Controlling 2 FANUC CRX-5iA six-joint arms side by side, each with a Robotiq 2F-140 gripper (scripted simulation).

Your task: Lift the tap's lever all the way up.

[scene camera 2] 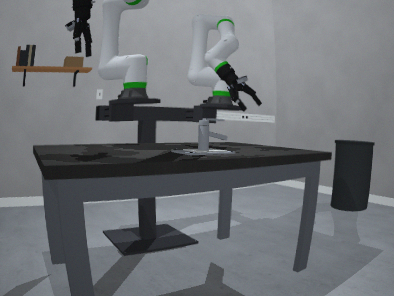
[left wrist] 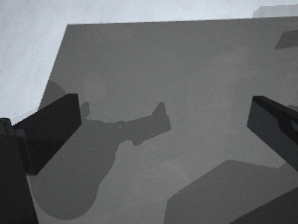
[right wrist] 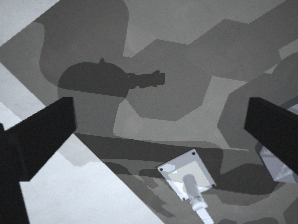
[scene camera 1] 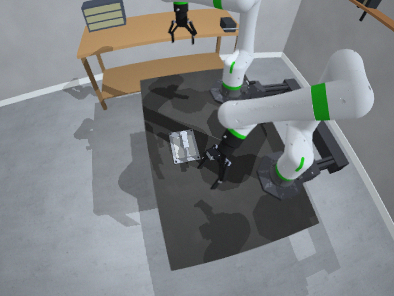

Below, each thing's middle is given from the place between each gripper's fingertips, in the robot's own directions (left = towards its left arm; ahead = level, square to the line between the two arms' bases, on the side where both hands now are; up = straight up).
My left gripper is now 350 mm to the left of the white base plate (right wrist: pixel 176 163), 230 mm above it and 10 mm short of it.
Now: the white base plate 540 mm to the left of my right hand, 430 mm below it and 180 mm ahead of it.
